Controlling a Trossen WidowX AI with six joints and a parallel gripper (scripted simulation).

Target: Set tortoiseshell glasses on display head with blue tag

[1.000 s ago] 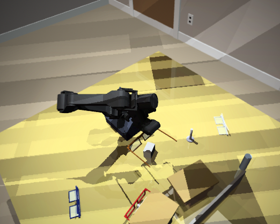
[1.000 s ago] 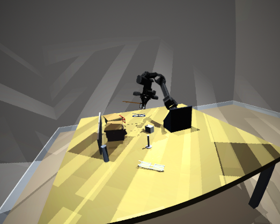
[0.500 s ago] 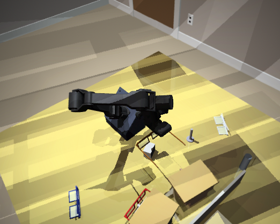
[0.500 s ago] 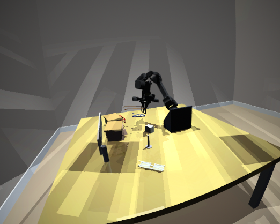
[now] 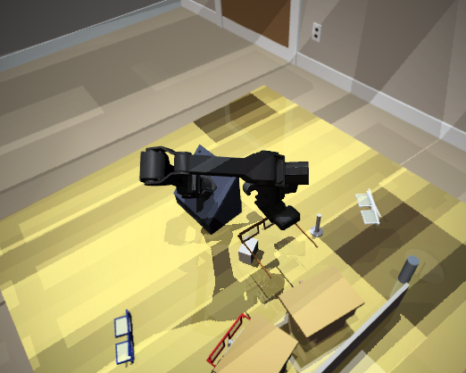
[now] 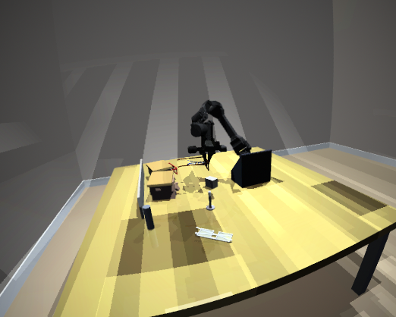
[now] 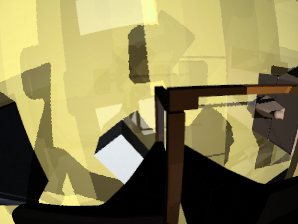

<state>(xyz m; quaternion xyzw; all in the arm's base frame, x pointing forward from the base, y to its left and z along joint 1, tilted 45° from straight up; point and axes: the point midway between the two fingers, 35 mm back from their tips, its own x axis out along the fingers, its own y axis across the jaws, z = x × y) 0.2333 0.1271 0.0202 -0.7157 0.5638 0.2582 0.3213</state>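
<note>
Now: gripper tip 210 mm short of the display head, 90 mm above it and 20 mm to the left of it. From my gripper tip the other things lie so: post: 160 mm to the left, 120 mm below, 20 mm ahead; white cube: 120 mm below, 70 mm to the right, 30 mm behind; long panel: 360 mm ahead, 120 mm to the right, 90 mm below.
</note>
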